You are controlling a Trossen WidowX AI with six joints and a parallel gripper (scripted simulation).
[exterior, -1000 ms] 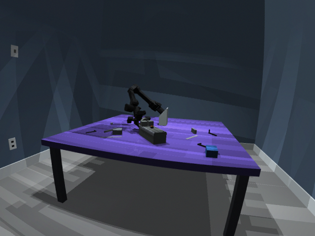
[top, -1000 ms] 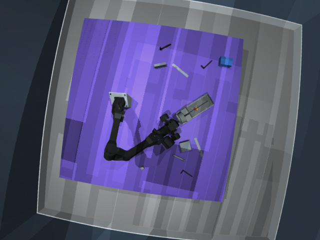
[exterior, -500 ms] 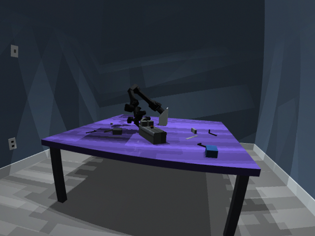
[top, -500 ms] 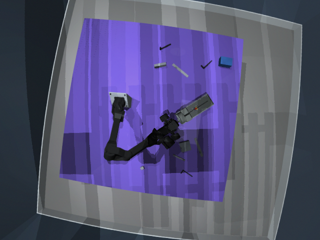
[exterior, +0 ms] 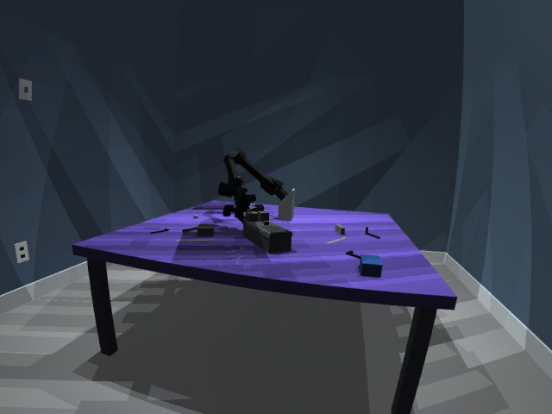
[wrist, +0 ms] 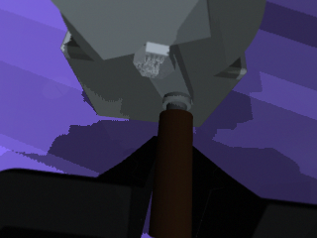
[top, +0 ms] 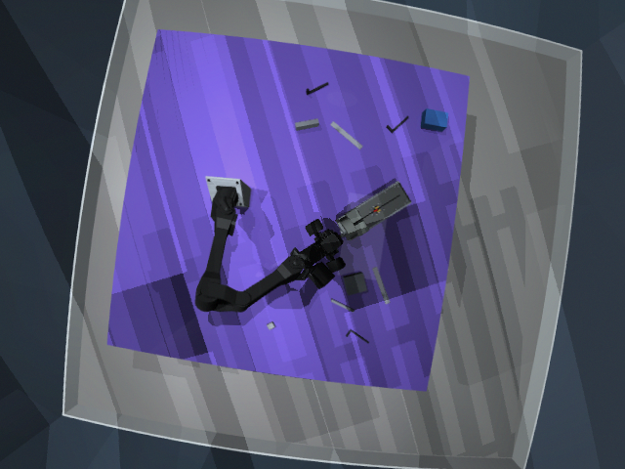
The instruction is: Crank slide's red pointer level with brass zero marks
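The brown crank handle is 3 cm above my gripper tip, 2 cm behind it and 1 cm to the right of it. Round my gripper tip: dark L-shaped key 37 cm to the right, 9 cm ahead, 3 cm below; then red pointer 12 cm ahead, 10 cm to the left, 5 cm above; then grey block 17 cm to the right, 8 cm ahead, 2 cm below.
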